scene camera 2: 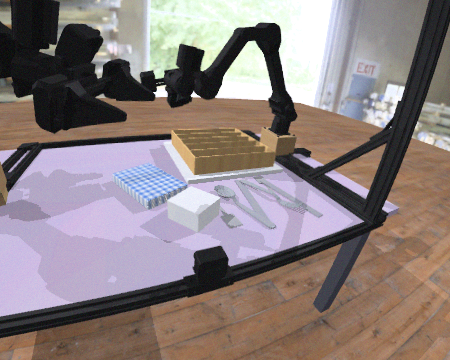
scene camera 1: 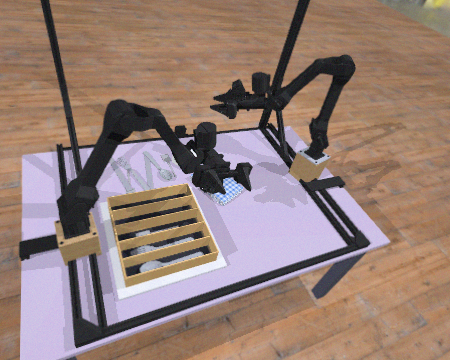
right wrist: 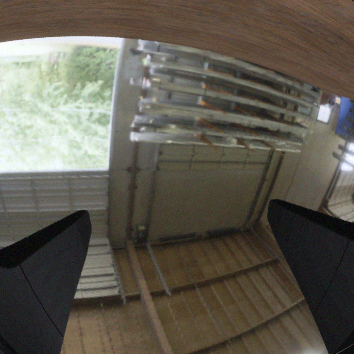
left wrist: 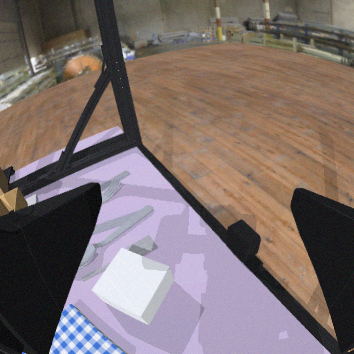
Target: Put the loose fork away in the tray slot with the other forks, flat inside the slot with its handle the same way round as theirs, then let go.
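Observation:
The loose fork (scene camera 1: 123,162) (scene camera 2: 290,203) (left wrist: 112,190) lies flat on the table near a knife; my left finger hides its handle in the left wrist view. The wooden tray (scene camera 1: 172,269) (scene camera 2: 235,162) has parallel slots; the three nearest the bottom in scene camera 1 hold cutlery, heads left and handles right. I cannot tell which slot holds the forks. My left gripper (scene camera 1: 214,102) (scene camera 2: 139,107) (left wrist: 200,195) is open and empty, high above the table. My right gripper (scene camera 1: 235,190) (right wrist: 180,215) is open and empty, raised above the table, in front of the cloth in scene camera 1.
A spoon (scene camera 2: 225,191) and knives lie near the fork. A white block (scene camera 2: 194,207) (left wrist: 132,285) partly hides a flat-ended utensil (left wrist: 144,244) in the left wrist view. A blue checked cloth (scene camera 2: 150,184) lies beside the block. Black rails edge the table.

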